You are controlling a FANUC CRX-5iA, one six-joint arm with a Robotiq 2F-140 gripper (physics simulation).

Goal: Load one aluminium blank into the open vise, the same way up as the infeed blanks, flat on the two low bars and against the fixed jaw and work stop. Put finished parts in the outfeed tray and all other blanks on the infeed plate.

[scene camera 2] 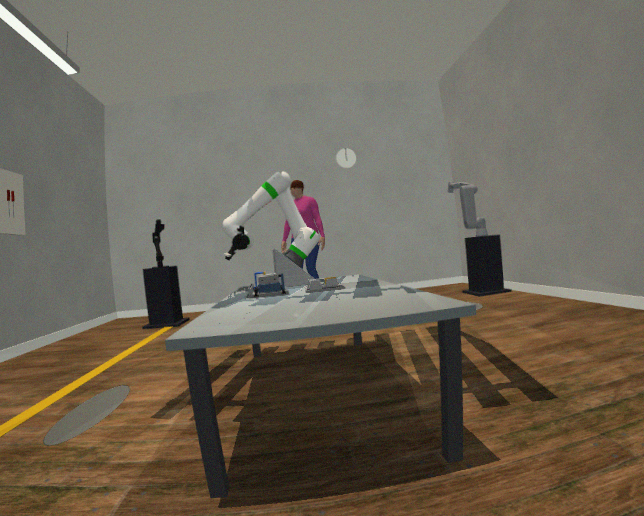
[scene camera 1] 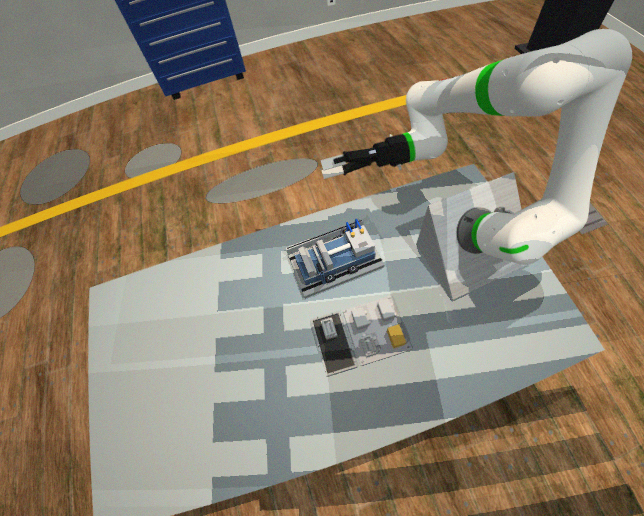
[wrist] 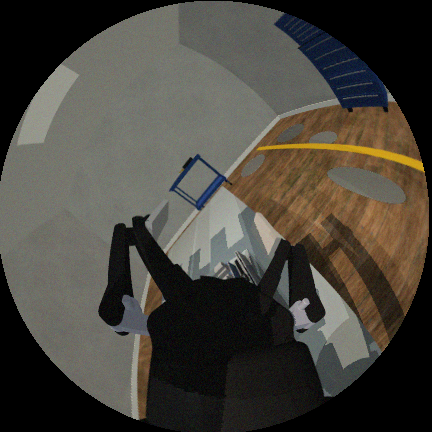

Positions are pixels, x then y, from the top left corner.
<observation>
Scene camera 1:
gripper: 322, 170
dark outfeed tray: 337, 357
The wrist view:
gripper: 211, 215
</observation>
